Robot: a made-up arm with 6 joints.
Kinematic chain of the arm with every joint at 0, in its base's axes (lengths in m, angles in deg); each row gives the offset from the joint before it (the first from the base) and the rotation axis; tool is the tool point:
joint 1: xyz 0 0 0.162 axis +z
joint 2: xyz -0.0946 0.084 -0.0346 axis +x
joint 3: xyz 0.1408 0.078 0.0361 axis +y
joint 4: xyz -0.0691 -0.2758 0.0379 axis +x
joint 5: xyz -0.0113 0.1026 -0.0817 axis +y
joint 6: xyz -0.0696 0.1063 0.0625 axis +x
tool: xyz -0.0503 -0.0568 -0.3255
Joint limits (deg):
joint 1: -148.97..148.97
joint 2: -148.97..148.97
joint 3: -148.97..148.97
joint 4: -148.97..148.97
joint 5: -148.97..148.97
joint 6: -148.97..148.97
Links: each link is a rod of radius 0.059 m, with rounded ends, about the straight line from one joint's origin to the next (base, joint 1, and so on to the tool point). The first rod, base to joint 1, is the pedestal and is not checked.
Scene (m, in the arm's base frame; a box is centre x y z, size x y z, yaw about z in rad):
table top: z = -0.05
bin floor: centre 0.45 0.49 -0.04 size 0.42 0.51 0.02 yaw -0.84
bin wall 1: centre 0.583 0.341 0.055 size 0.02 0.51 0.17 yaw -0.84
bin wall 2: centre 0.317 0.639 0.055 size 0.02 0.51 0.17 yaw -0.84
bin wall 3: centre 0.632 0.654 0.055 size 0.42 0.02 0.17 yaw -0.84
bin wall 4: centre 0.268 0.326 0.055 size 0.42 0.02 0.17 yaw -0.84
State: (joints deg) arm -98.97 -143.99 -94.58 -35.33 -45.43 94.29
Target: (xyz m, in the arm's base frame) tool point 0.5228 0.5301 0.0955
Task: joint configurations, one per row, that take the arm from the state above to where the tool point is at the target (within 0.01 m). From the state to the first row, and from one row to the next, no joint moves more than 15 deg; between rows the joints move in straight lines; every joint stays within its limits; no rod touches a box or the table.
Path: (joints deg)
1: -85.29 -142.32 -101.42 -46.81 -46.55 89.59
2: -71.61 -140.66 -108.25 -58.29 -47.68 84.90
3: -57.93 -138.99 -115.09 -69.77 -48.80 80.20
4: -44.25 -137.33 -121.93 -81.24 -49.93 75.51
5: -30.57 -135.66 -128.76 -92.72 -51.05 70.81
6: -16.90 -133.99 -135.60 -104.20 -52.18 66.12
7: -15.06 -145.44 -139.64 -89.56 -55.61 65.02

